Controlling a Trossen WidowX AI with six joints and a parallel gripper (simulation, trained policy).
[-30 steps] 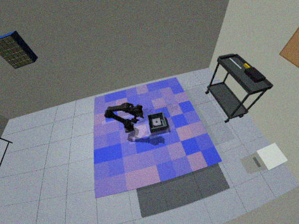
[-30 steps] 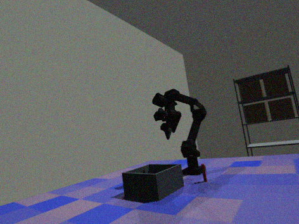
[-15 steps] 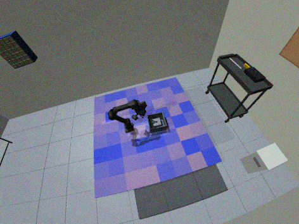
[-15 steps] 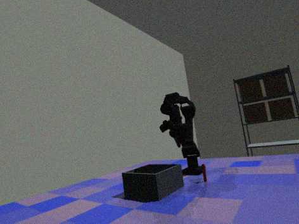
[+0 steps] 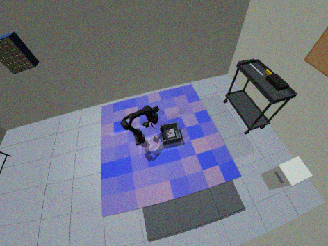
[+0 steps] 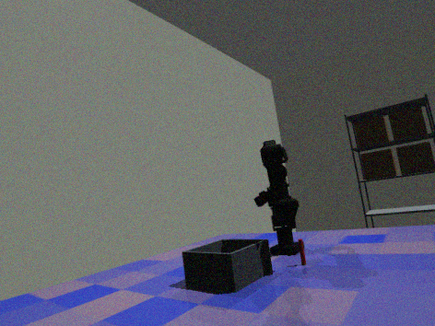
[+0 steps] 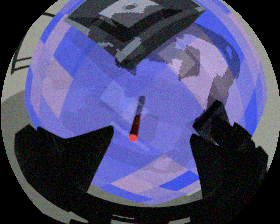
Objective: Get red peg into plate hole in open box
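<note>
The red peg is 4 cm to the left of my gripper tip and 7 cm below it. Round my gripper tip: pale plate 18 cm ahead, 11 cm to the right, 7 cm below; dark box 18 cm ahead, 11 cm to the right, 9 cm below.
</note>
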